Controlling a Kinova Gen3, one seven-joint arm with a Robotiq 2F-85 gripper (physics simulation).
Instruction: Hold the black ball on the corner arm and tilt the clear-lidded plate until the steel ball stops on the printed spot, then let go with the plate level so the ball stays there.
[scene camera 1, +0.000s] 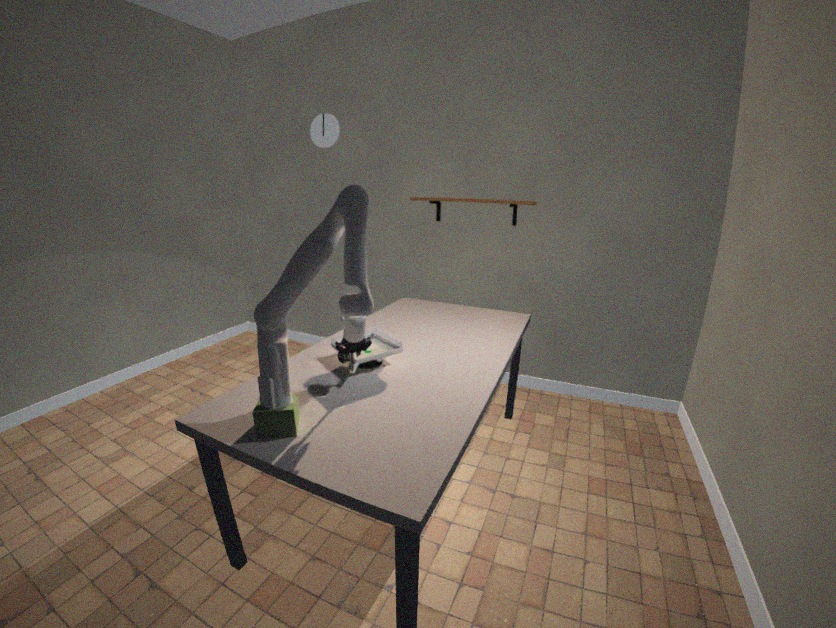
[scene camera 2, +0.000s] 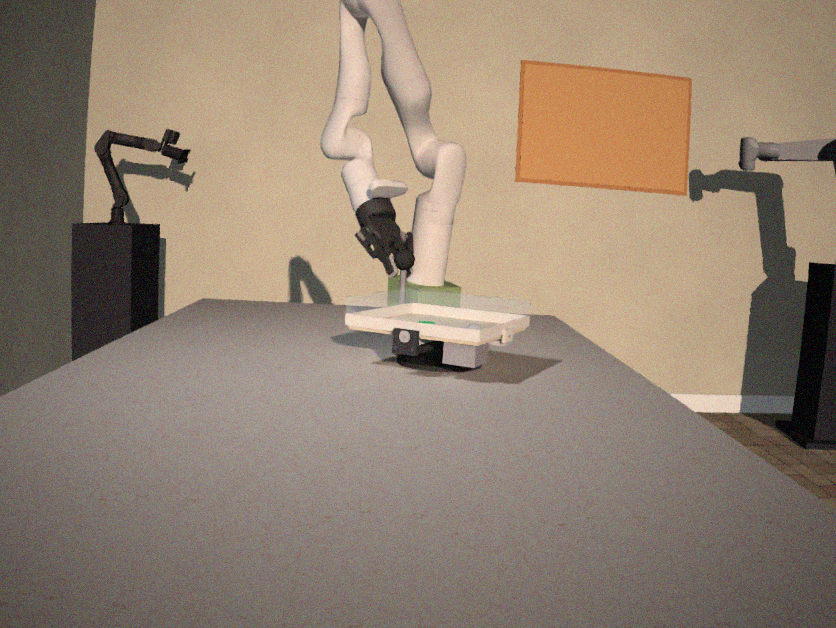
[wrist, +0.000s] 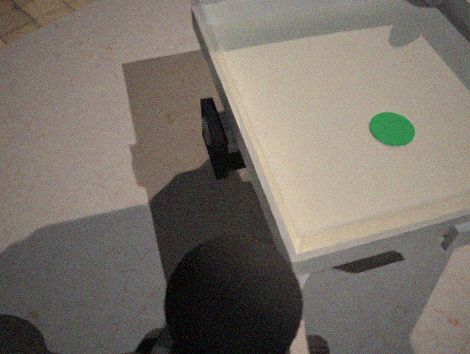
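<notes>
The clear-lidded plate (scene camera 1: 394, 350) (scene camera 2: 378, 324) (wrist: 325, 253) is a pale, shallow tray on a dark mount. It looks near level; a slight tilt cannot be ruled out. The printed spot (scene camera 2: 427, 322) (wrist: 392, 129) is green, on the plate's floor. The steel ball (scene camera 2: 475, 327) (wrist: 425, 2) is away from the spot, near the far right corner in the wrist view, partly cut off by the frame's top edge. My gripper (scene camera 2: 401, 262) (wrist: 235, 345) is shut on the black ball (scene camera 2: 404, 258) (wrist: 233, 295), atop the corner arm (scene camera 2: 403, 287). The ball hides much of the fingers in the wrist view.
The plate's mount stands on the long table (scene camera 1: 432, 405) (scene camera 2: 405, 486). A black bracket (scene camera 2: 405, 341) (wrist: 215, 137) sticks out from one plate side, and a grey block (scene camera 2: 464, 354) sits beneath. The green base block (scene camera 1: 275, 419) (scene camera 2: 446, 294) carries my arm. Two other arms stand on dark pedestals beyond the table.
</notes>
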